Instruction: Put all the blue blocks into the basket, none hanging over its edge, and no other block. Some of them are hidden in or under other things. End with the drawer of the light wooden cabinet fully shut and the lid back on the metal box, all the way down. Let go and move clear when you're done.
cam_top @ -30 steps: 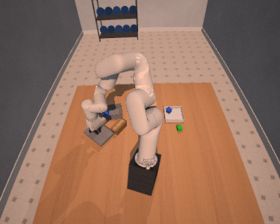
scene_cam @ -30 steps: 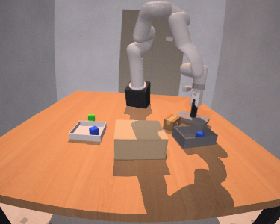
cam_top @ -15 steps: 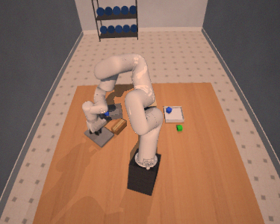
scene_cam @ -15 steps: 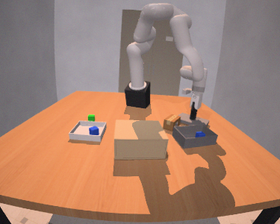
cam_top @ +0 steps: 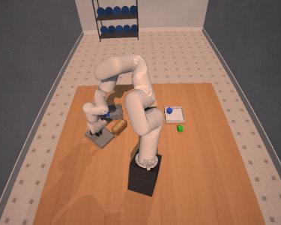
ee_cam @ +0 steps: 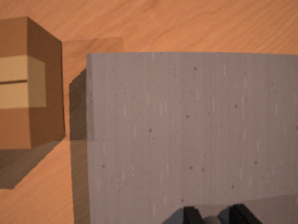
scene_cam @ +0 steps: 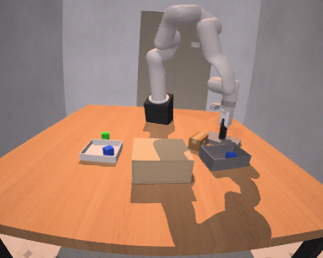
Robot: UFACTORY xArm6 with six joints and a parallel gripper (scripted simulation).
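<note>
Now: hand 19 cm short of the grey metal box, 11 cm to the left of it and 2 cm above it. From my hand the other things lie so: small brown box 3 cm ahead, 15 cm to the right, 1 cm below; drawer 18 cm ahead, 38 cm to the right; red block 4 cm ahead, 18 cm to the right, 3 cm below.
</note>
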